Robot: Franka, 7 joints.
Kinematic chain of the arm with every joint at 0, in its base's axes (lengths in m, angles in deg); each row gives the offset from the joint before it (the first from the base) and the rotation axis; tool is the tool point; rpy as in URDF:
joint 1: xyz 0 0 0.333 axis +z
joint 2: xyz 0 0 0 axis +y
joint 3: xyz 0 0 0.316 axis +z
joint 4: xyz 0.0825 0 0 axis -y
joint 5: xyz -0.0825 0 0.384 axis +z
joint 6: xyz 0 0 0 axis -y
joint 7: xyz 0.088 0 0 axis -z
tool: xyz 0 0 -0.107 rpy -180 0 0
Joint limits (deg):
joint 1: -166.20..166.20
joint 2: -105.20..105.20
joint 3: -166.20..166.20
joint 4: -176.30..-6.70
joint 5: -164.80..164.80
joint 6: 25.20..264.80
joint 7: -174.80..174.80
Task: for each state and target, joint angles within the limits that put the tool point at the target. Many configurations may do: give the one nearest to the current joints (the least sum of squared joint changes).
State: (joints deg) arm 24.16 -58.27 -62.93 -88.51 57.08 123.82 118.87
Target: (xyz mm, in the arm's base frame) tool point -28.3 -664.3 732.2
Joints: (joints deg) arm 34.46 -63.24 -73.40 -73.06 57.77 131.97 118.87
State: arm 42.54 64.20 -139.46 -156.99 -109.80 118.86 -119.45
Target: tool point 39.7 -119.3 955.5
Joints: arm 40.72 64.94 -163.30 -112.66 -114.66 113.94 -119.45
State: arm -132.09 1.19 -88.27 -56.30 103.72 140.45 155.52
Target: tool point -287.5 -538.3 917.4
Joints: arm -86.80 28.54 -64.79 -41.85 103.51 129.12 155.52
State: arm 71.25 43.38 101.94 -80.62 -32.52 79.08 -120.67
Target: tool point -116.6 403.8 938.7
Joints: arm 45.67 45.24 134.66 -52.88 -27.72 82.03 -120.67
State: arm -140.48 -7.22 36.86 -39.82 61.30 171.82 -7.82
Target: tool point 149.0 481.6 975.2
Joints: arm -114.69 -41.24 31.45 -6.70 57.69 184.31 -7.82
